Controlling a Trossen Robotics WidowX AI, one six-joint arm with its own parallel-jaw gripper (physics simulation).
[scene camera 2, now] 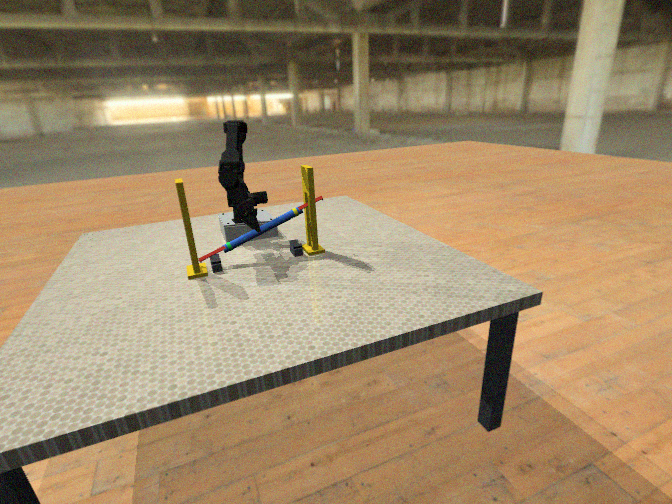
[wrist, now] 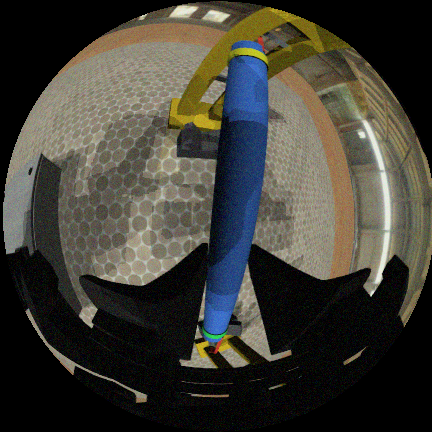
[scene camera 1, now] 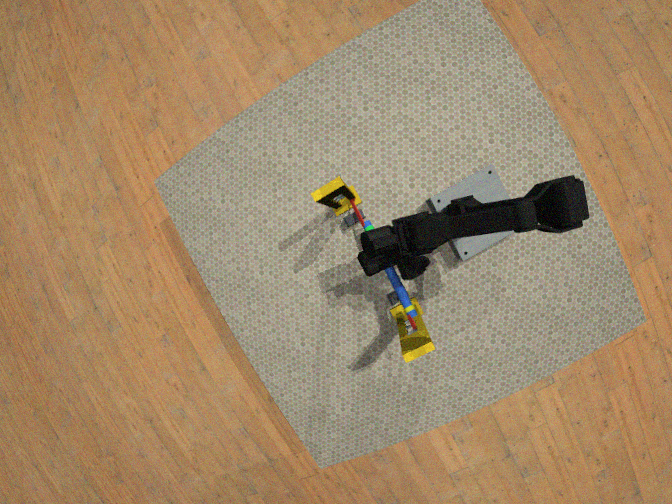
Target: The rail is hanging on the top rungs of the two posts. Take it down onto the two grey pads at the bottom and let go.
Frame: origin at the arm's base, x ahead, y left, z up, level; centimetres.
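Seen in the pictures: gripper, between the fingertips: (scene camera 2: 259,232) (wrist: 227,249) (scene camera 1: 385,263); arm's base, origin of its link: (scene camera 1: 456,213).
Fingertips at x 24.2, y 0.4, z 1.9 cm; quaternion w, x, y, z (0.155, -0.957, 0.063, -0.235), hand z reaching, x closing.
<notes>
Offsets run from my fingertips to a thing's middle. Level surfaces: height alone.
The blue rail {dx -0.1, dy +1.4, dz +0.9 cm} (scene camera 1: 397,284) (scene camera 2: 279,220) (wrist: 242,150) has red end rods, a yellow ring and a green ring. It is steeply tilted in scene camera 2: the green end is low near the left post {dx +0.2, dy -22.1, dz +5.6 cm} (scene camera 1: 325,190) (scene camera 2: 186,222), and the yellow end is higher. Its red rod there passes through the right post {dx +3.4, dy +17.8, dz +5.6 cm} (scene camera 1: 416,352) (scene camera 2: 309,217) (wrist: 202,85). My gripper (scene camera 2: 258,230) (wrist: 227,249) is shut on the blue middle. Two dark grey pads stand below on the table: the green-end pad {dx +0.7, dy -15.9, dz -7.2 cm} (scene camera 1: 352,220) (scene camera 2: 216,264) and the yellow-end pad {dx +2.9, dy +11.6, dz -7.2 cm} (scene camera 1: 392,297) (scene camera 2: 295,247) (wrist: 197,144). Contact at the rungs is unclear.
The arm's grey base plate (scene camera 1: 477,189) (scene camera 2: 230,230) lies behind the rail in scene camera 2. The yellow posts stand beyond the pads on the tiled table {dz -9.4 cm} (scene camera 1: 461,81) (scene camera 2: 325,314). The arm covers part of the rail in scene camera 1.
</notes>
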